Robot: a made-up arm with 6 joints.
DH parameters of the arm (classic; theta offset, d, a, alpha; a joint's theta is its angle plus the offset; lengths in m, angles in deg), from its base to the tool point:
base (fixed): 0 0 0 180
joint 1: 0 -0.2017 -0.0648 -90
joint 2: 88.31 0 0.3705 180
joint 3: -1.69 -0.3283 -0.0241 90
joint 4: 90 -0.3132 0.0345 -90
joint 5: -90 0.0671 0.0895 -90
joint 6: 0 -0.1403 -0.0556 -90
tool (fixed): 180 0.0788 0 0
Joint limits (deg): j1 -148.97..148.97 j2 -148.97..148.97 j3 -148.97..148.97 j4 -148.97..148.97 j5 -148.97..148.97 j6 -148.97..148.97
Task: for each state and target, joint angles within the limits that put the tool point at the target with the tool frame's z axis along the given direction. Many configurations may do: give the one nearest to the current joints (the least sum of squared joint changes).
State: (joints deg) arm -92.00 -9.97 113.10 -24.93 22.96 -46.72
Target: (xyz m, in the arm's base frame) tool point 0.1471 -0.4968 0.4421 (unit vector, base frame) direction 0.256 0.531 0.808
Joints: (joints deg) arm -56.89 27.08 141.33 -29.82 9.62 -82.13
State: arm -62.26 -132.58 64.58 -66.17 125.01 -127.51
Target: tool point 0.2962 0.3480 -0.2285 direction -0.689 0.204 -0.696
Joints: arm -95.82 -83.20 37.03 -113.05 148.97 -147.23
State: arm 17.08 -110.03 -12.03 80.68 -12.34 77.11
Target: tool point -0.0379 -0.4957 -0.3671 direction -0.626 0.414 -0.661
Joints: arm 25.10 -120.25 -12.75 79.15 -31.39 89.34
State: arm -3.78 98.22 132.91 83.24 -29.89 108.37
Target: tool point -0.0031 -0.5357 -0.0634 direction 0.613 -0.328 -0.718
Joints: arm -15.27 114.52 145.14 69.84 -12.26 124.97
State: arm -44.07 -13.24 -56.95 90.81 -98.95 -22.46
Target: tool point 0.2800 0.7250 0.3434 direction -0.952 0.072 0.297
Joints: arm -91.77 -57.13 -54.81 92.74 -104.46 -20.94
